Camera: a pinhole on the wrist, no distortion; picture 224 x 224 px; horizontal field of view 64.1 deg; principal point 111.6 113.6 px. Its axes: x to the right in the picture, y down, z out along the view. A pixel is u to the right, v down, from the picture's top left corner.
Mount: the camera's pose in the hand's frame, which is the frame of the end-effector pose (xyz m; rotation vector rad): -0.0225 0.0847 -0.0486 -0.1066 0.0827 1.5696
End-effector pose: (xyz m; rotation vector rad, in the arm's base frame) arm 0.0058 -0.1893 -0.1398 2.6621 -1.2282 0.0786
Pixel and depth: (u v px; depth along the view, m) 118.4 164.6 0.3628
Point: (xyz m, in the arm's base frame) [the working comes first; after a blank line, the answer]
In the camera's frame: 0.0138 0.1034 0.3628

-0.1992 -0.2456 -0.4352
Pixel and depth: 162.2 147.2 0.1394
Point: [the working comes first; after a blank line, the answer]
In the camera's frame: 0.0394 0.0262 0.1394

-0.1371 -0.2579 -0.2060
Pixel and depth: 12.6 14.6 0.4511
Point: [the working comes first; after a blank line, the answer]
In the camera's frame: -0.2496 -0.2496 0.4511

0.2147 -0.3763 -0.5510
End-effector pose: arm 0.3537 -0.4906 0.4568 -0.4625 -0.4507 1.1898
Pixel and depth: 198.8 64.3 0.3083
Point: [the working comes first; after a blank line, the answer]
In the camera's frame: 0.1503 -0.0850 0.3083

0.0280 -0.3289 0.5070
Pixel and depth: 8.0 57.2 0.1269
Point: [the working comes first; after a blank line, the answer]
In the camera's frame: -0.0735 -0.0400 0.1269

0.2890 -0.4586 0.5143
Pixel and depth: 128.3 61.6 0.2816
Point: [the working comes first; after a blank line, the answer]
In the camera's frame: 0.0263 -0.0819 0.2816

0.1308 -0.3708 0.5683
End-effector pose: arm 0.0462 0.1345 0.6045 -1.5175 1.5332 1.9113
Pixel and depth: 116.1 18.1 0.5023
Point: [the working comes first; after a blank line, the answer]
In the camera's frame: 0.0126 -0.2682 0.5023

-0.4170 0.3542 0.4509
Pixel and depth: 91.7 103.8 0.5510
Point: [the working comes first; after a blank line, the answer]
In the camera's frame: -0.0613 -0.0302 0.5510

-0.2970 0.5173 0.6040
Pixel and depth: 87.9 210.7 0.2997
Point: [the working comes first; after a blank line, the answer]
In the camera's frame: -0.0397 0.1627 0.2997

-0.0705 0.3817 0.7804
